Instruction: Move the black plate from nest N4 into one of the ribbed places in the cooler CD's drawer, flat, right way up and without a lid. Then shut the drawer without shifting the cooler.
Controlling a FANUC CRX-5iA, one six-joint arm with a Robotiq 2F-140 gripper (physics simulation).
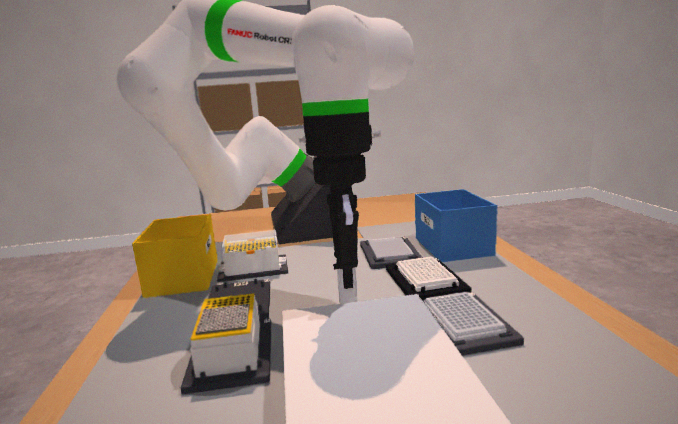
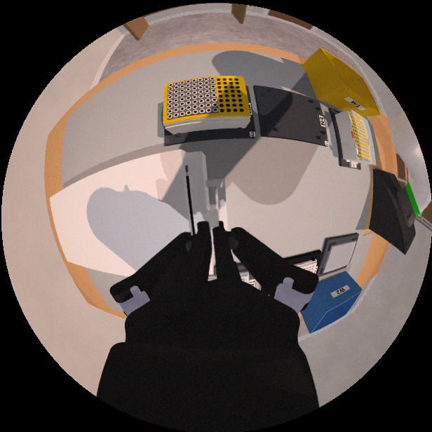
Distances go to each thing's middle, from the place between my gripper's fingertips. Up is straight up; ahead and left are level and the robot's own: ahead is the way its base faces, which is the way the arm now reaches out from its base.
My gripper is now 20 mm short of the yellow-topped tip box (image 1: pixel 225 340), 190 mm to the left of it and 20 mm above it. Round my hand: white plate (image 1: pixel 428 272) 200 mm behind, 160 mm to the left, 40 mm below; then white cooler (image 1: pixel 391 353) 220 mm ahead, 20 mm to the left, 20 mm below; then clear plate (image 1: pixel 463 317) 20 mm behind, 190 mm to the left, 40 mm below.
